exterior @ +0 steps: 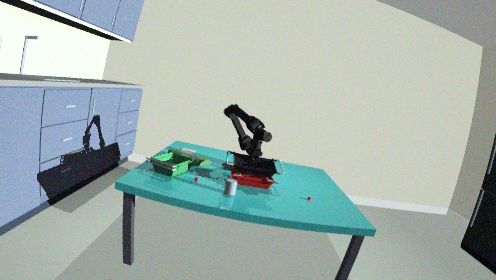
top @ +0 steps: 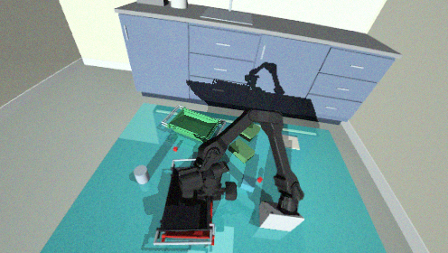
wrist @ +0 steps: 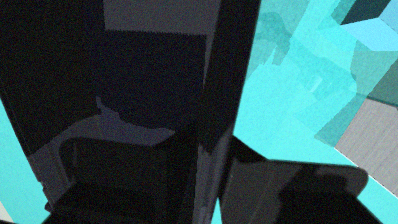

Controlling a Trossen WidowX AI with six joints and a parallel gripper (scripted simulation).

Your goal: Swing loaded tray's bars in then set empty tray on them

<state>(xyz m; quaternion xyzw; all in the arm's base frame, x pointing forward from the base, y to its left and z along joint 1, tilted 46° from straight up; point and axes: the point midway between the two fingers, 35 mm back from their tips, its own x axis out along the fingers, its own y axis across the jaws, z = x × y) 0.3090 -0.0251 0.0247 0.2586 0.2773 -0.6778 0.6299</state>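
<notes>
Now: the black tray 7 cm ahead of my gripper tip and 2 cm above it. Also, from my gripper tip: light blue block (19 cm behind, 12 cm to the right, 8 cm below); then white flat plate (47 cm behind, 43 cm to the right, 10 cm below).
</notes>
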